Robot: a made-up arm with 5 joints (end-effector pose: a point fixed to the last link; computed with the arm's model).
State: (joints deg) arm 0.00 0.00 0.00 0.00 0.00
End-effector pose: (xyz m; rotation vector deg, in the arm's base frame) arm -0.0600 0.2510 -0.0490 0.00 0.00 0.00
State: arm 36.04 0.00 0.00 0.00 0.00
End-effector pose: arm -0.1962 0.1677 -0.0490 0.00 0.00 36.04
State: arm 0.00 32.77 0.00 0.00 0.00
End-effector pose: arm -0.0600 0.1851 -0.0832 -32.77 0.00 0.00
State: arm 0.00 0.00 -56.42 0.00 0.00
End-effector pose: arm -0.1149 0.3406 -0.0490 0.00 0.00 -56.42
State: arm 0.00 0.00 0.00 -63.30 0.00
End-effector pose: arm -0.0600 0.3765 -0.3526 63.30 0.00 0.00
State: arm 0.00 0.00 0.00 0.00 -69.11
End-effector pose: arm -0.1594 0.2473 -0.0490 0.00 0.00 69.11
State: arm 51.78 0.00 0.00 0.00 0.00
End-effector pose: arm -0.2343 0.1082 -0.0490 0.00 0.00 51.78
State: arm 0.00 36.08 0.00 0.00 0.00
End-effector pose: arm -0.0600 0.1776 -0.0844 -36.08 0.00 0.00
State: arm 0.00 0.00 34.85 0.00 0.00
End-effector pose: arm 0.0049 0.2363 -0.0490 0.00 0.00 34.85
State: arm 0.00 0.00 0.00 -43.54 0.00
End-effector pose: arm -0.0600 0.3016 -0.2756 43.54 0.00 0.00
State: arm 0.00 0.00 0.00 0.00 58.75
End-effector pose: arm -0.0193 0.1752 -0.0490 0.00 0.00 -58.75
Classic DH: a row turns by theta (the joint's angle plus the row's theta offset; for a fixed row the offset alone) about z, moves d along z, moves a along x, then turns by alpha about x. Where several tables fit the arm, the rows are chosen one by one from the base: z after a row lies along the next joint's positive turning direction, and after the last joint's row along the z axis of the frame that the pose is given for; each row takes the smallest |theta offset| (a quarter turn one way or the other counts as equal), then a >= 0, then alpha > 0; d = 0 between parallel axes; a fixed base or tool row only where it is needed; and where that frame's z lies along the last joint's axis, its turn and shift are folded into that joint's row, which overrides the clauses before.
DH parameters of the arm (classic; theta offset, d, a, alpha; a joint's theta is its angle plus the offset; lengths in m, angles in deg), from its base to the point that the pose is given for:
joint 1: 90 0.046 0.16 -90
joint 2: 0 0.004 0.187 90
joint 3: 0 -0.145 0.213 -90
joint 4: 0 0.103 -0.383 -90
joint 5: 32.42 0 0.0877 180
tool (fixed): -57.58 0.05 0 0

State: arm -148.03 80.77 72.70 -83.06 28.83
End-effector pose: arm -0.0389 0.3049 -0.2264 86.83 47.79 -135.52
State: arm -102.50 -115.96 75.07 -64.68 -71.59
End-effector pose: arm 0.5131 -0.0351 0.2629 -36.77 -133.18 87.72
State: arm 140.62 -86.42 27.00 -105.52 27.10
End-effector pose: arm -0.3127 -0.6085 0.4171 -10.14 -150.80 -6.50
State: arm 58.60 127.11 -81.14 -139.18 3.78
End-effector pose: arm 0.4905 0.1689 0.0388 44.18 -51.28 104.46
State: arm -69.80 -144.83 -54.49 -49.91 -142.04
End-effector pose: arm 0.0987 0.2343 0.5605 14.06 -160.18 -54.04
